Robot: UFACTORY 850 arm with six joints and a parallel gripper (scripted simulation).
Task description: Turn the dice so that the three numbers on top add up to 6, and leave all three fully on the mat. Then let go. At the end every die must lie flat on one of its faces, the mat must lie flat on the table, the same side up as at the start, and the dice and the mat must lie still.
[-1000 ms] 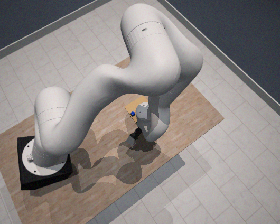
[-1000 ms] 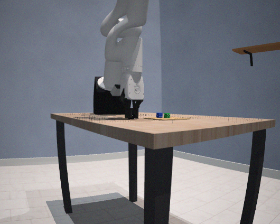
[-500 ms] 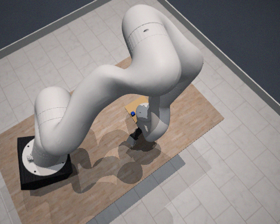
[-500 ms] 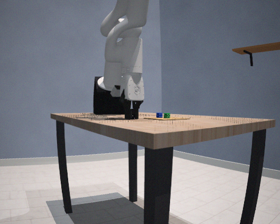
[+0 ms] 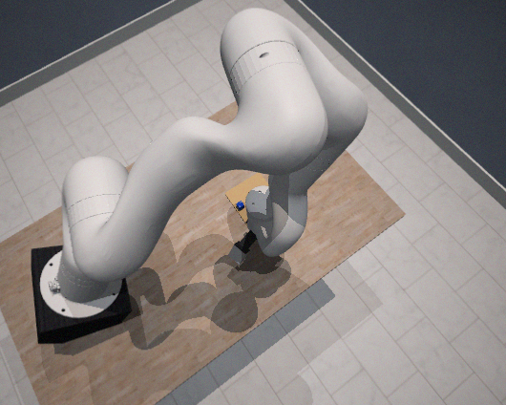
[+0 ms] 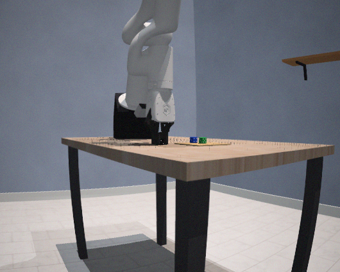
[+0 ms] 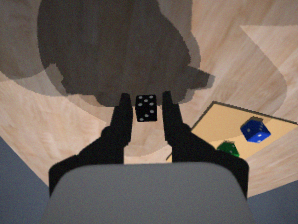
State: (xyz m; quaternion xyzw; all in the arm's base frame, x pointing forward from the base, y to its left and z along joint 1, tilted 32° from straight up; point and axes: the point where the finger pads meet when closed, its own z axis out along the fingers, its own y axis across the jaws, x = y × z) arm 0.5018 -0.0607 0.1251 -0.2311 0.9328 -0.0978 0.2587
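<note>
The black die is 1 cm below my hand. Round my hand: blue die 14 cm to the left, 2 cm behind, 1 cm below; then tan mat 14 cm to the left, 3 cm ahead, 2 cm below; then green die 14 cm to the left, 3 cm ahead, 1 cm below.
</note>
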